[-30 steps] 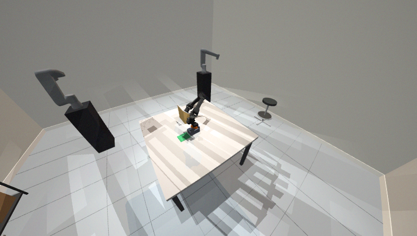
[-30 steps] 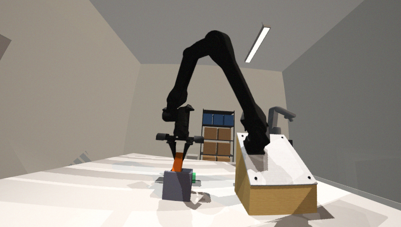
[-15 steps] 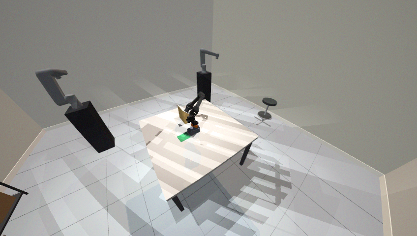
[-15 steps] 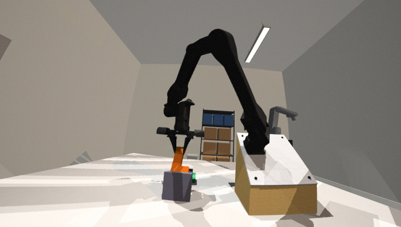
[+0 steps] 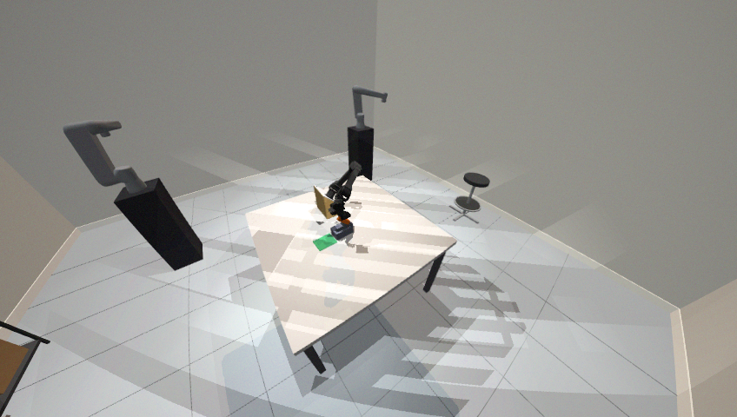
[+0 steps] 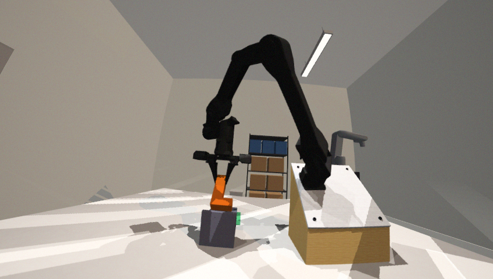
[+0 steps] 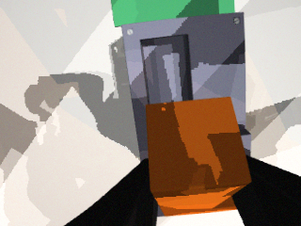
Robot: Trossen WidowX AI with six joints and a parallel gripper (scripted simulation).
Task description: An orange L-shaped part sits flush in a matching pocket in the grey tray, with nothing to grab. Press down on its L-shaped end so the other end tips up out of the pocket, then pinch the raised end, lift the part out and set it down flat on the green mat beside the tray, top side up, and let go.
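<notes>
Right now my gripper tip is 17 cm above the green mat, 15 cm to the left of it and 1 cm past it. Round my gripper tip: orange L-shaped part: 3 cm to the left, 3 cm below, 2 cm behind.
</notes>
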